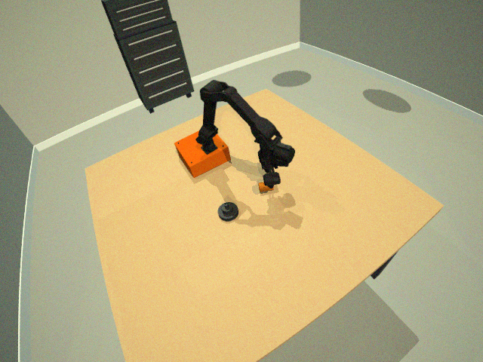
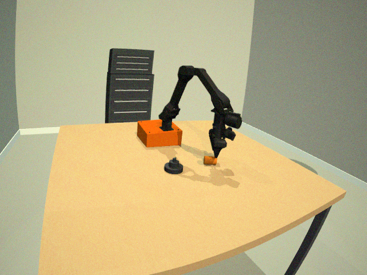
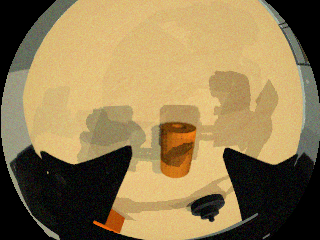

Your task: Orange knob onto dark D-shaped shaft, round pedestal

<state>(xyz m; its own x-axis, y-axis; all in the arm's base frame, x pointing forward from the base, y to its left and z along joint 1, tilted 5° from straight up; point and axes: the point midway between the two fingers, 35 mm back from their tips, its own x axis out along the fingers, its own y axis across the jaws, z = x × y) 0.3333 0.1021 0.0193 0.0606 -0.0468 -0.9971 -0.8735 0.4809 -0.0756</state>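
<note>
The orange knob is 10 mm behind my gripper tip, 10 mm to the right of it and 30 mm below it. From my gripper tip the other things lie so: round dark pedestal: 10 mm behind, 210 mm to the right, 20 mm below.
</note>
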